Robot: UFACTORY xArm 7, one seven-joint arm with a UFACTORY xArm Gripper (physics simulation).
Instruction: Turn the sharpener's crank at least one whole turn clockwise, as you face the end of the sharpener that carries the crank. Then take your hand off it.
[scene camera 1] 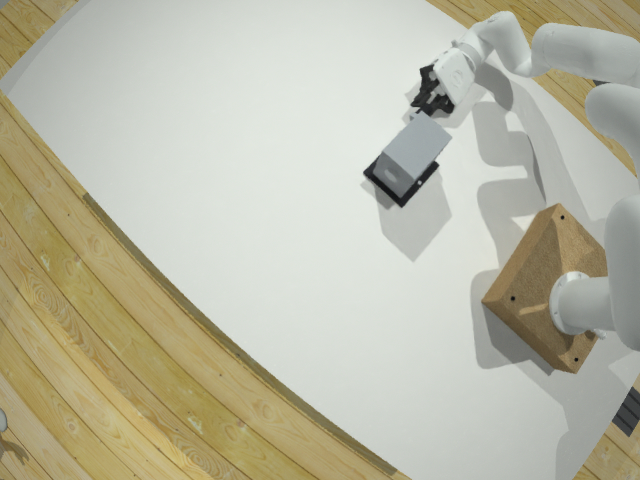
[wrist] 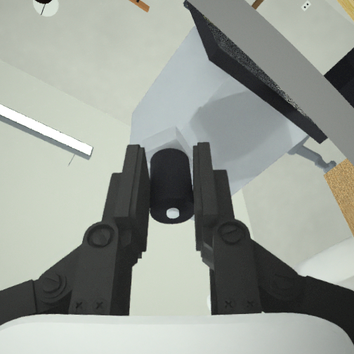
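Seen in the pictures: gripper, fingertip midpoint: (scene camera 1: 418,111); arm's base, origin of the base link: (scene camera 1: 573,303).
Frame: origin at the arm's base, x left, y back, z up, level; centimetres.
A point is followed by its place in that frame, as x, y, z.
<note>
The grey sharpener (scene camera 1: 417,144) @(1.2, -44.0, 4.6) (wrist: 170,95) stands on its black base (scene camera 1: 402,199) @(6.6, -39.9, -7.4) (wrist: 260,80) on the white table. Its crank end faces my gripper (scene camera 1: 430,107) @(-9.2, -48.9, -3.4) (wrist: 171,187). The gripper is shut on the black crank handle (wrist: 170,182), one finger at each side, and the handle's round end with a light pin points toward the wrist camera. Part of the grey crank arm (wrist: 167,138) shows behind the handle in the wrist view. In the scene view the fingers hide most of the crank.
The white table (scene camera 1: 232,155) @(22.2, -71.5, -8.2) lies under the sharpener. The wooden mounting block (scene camera 1: 537,268) @(0.6, -11.3, 0.2) of my arm stands at the right, with the arm's links above it and along the right side. The wooden floor (scene camera 1: 129,330) shows beyond the table's curved edge.
</note>
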